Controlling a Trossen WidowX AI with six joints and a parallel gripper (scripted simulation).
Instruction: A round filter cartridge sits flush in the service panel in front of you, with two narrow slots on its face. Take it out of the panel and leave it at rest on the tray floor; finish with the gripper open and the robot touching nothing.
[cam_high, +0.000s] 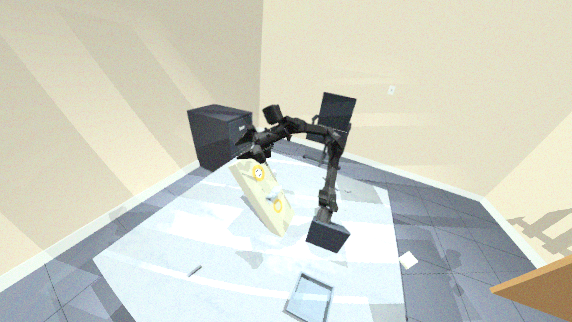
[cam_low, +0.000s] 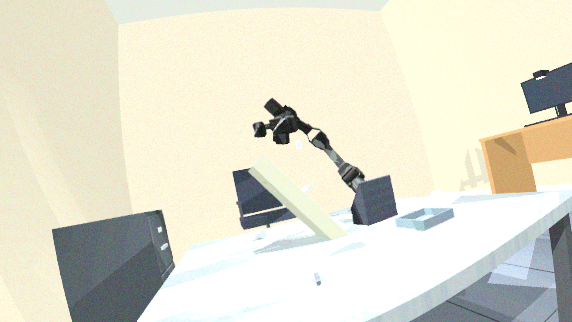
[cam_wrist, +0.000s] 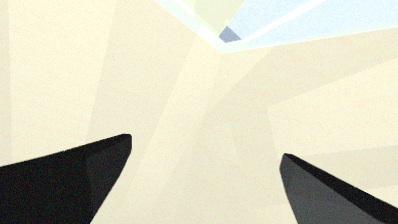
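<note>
Right now my gripper tip is 3 cm past the round filter cartridge, 10 cm to the left of it and 16 cm above it. From my gripper tip the other things lie so: white card: 89 cm behind, 23 cm to the right, 43 cm below; grey tray: 47 cm behind, 16 cm to the left, 42 cm below; small grey stick: 1 cm behind, 33 cm to the left, 43 cm below.
</note>
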